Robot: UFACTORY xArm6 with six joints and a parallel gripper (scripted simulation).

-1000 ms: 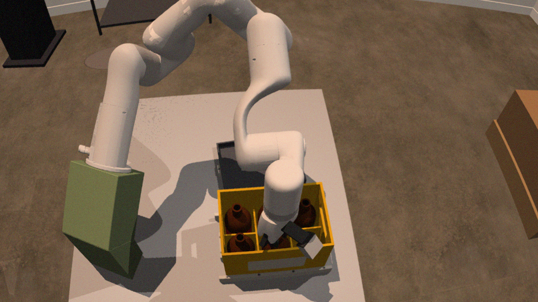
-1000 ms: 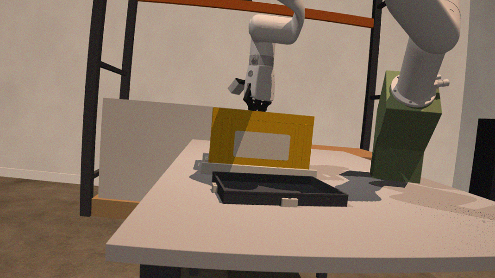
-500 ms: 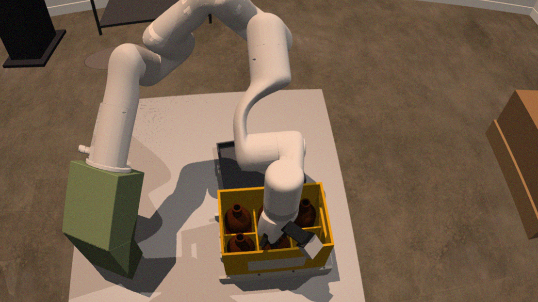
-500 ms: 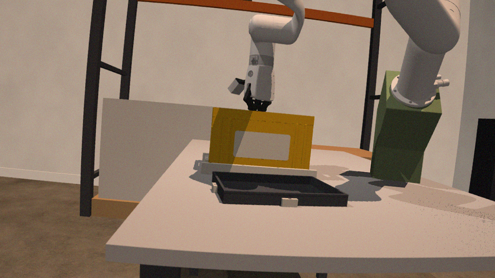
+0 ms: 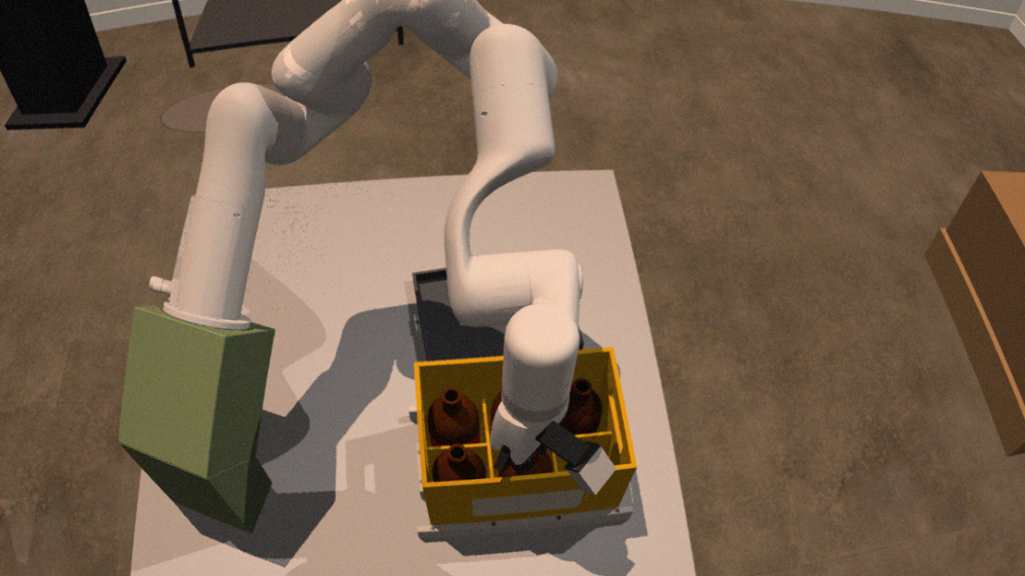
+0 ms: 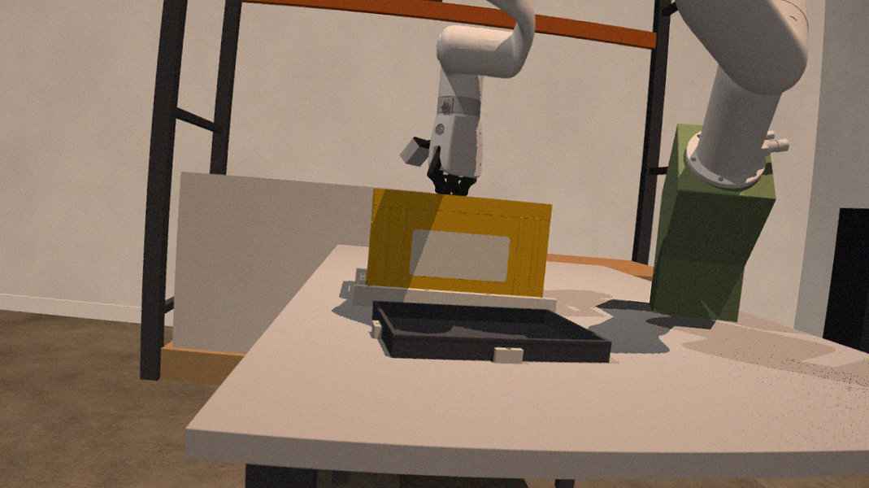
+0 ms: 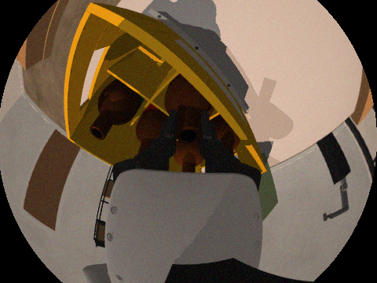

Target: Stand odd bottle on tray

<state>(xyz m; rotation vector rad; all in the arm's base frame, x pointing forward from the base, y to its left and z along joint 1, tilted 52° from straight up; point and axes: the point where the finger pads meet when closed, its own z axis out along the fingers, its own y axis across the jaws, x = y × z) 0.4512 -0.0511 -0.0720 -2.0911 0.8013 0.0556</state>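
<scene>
Right now my hand is 70 mm above the yellow crate, 40 mm to the right of it and 10 mm past it. Also, from my hand: glass bottle 90 mm to the left, 70 mm below, 20 mm behind; dark tray 320 mm to the left, 150 mm below, 60 mm behind.
</scene>
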